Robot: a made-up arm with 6 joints. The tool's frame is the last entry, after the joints.
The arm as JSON. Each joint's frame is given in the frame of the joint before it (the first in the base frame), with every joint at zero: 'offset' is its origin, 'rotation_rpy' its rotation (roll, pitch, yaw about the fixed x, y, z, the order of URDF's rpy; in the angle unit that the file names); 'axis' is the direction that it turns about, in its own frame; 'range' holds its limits. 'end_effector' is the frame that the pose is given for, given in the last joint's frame.
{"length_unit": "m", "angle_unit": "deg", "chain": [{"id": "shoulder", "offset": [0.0, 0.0, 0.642], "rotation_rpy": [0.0, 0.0, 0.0], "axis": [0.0, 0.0, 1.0], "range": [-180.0, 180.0]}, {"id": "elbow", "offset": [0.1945, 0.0, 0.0], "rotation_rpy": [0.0, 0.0, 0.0], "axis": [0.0, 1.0, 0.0], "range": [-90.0, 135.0]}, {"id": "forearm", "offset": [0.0, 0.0, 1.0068], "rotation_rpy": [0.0, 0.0, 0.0], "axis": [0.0, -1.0, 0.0], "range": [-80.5, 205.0]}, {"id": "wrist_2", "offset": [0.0, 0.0, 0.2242], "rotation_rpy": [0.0, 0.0, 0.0], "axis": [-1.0, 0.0, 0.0], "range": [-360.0, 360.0]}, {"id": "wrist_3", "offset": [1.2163, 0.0, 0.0], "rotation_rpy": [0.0, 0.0, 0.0], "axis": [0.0, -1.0, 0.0], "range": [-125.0, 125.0]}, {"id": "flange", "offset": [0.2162, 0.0, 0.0], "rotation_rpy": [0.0, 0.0, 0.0], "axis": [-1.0, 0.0, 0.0], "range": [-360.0, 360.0]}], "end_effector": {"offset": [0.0, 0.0, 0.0], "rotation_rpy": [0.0, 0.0, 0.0]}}
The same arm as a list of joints. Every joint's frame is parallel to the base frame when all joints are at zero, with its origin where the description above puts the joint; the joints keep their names.
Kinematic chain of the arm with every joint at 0, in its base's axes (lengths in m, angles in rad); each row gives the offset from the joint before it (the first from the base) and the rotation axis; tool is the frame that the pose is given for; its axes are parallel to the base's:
shoulder: xyz 0.0000 0.0000 0.6420 axis +z
elbow: xyz 0.1945 0.0000 0.0000 axis +y
forearm: xyz 0.0000 0.0000 1.0068 axis -y
wrist_2: xyz 0.0000 0.0000 0.2242 axis -x
wrist_3: xyz 1.2163 0.0000 0.0000 axis -y
flange: xyz 0.2162 0.0000 0.0000 axis -x
tool: xyz 0.0000 0.0000 0.0000
Joint limits (rad, base to tool): -3.1416..3.1416 -1.5708..2.3562 -1.4050..3.5779 -6.2832..6.2832 -2.1817..2.1817 -6.2832..6.2832

